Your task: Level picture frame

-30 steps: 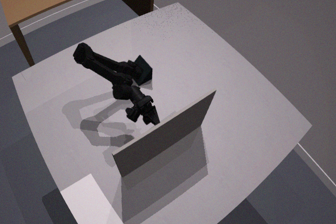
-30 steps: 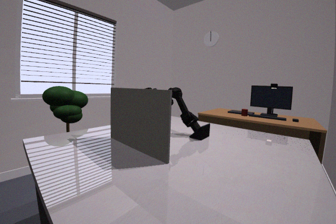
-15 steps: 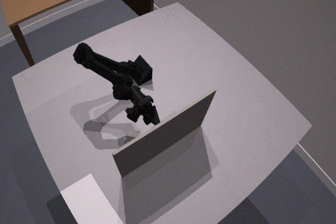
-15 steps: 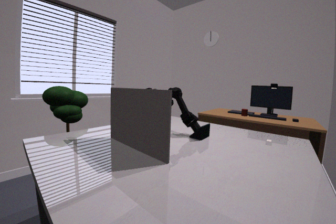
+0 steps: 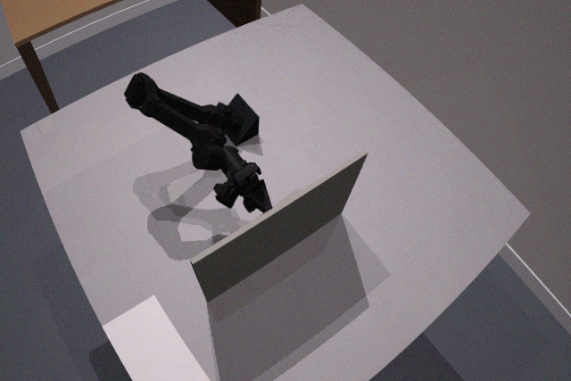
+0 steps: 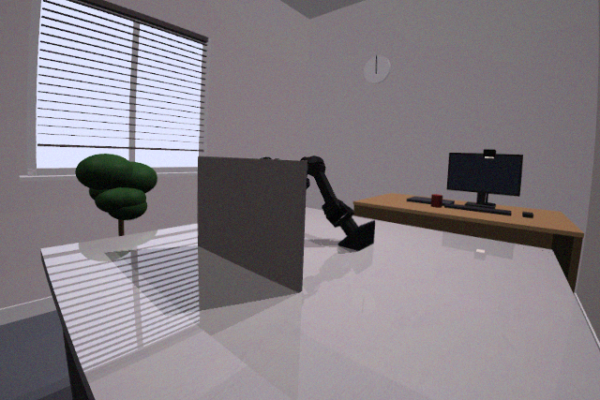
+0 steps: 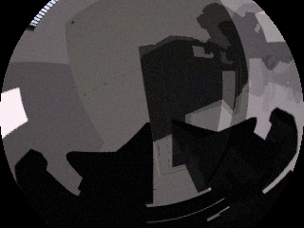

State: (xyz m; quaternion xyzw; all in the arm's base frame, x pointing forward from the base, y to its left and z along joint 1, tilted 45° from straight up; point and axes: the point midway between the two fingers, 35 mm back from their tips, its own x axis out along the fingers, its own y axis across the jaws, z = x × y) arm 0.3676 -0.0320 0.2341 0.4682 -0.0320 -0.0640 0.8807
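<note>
My gripper tip is now 10 mm short of the picture frame, 10 mm to the right of it and 50 mm above it. From my gripper tip the other things lie so: beige wall panel 20 mm ahead, 10 mm to the left, 60 mm below.
</note>
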